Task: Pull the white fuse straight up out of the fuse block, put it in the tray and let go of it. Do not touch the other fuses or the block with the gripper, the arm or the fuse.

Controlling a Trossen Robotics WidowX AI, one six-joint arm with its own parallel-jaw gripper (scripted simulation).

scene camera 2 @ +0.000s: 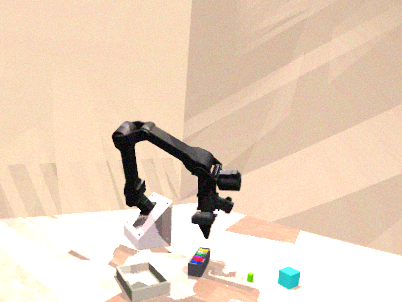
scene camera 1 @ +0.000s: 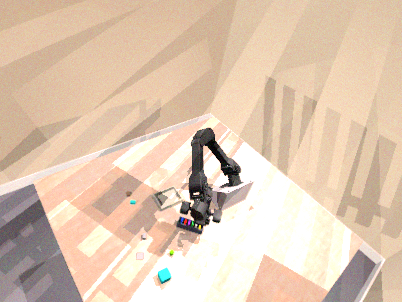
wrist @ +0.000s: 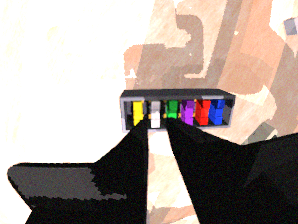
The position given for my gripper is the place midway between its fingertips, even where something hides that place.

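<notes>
I can see my own gripper (scene camera 2: 207,237), and the hand camera has a sight of that same gripper (wrist: 156,124) as well.
</notes>
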